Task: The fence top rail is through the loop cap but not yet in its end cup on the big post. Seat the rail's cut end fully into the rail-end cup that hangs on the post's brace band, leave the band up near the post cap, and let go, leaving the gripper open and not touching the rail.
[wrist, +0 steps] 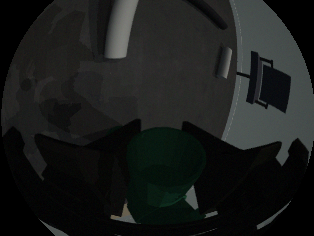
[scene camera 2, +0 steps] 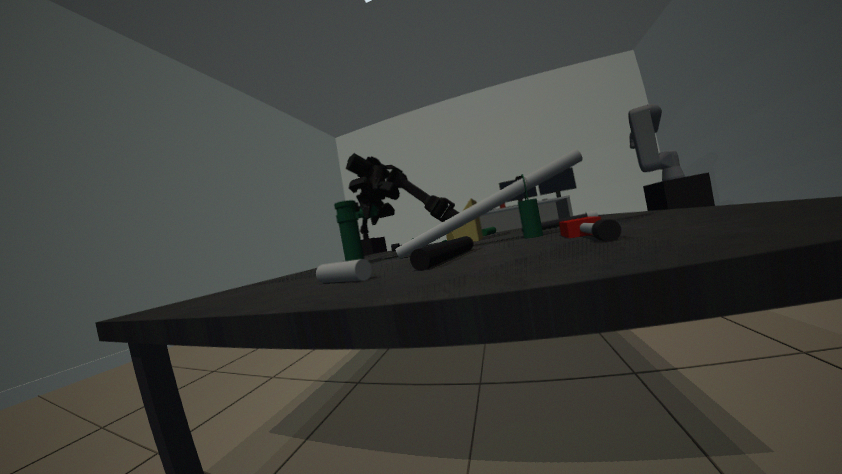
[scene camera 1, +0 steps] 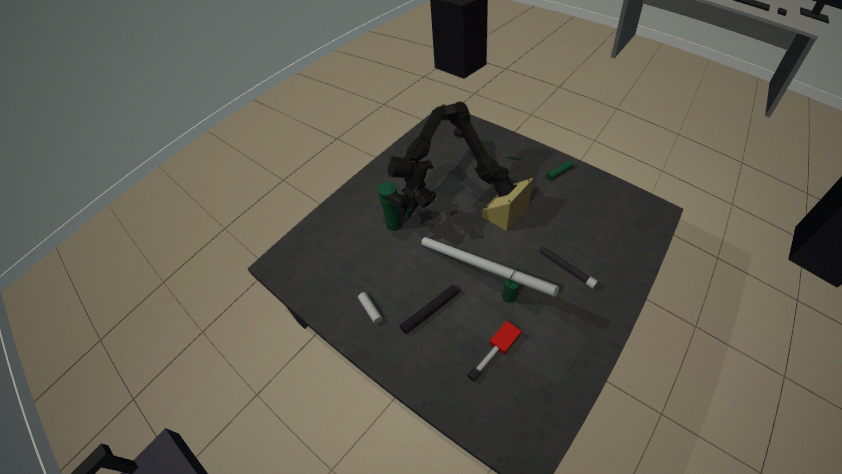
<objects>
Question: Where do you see a red-headed tool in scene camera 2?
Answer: At 608, 230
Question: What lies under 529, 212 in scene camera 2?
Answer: A loop cap.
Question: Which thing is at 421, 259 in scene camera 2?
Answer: A dark rod.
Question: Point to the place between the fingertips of my gripper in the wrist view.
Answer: At 161, 125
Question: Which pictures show my gripper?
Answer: The wrist view, scene camera 2 and scene camera 1: all of them.
</objects>
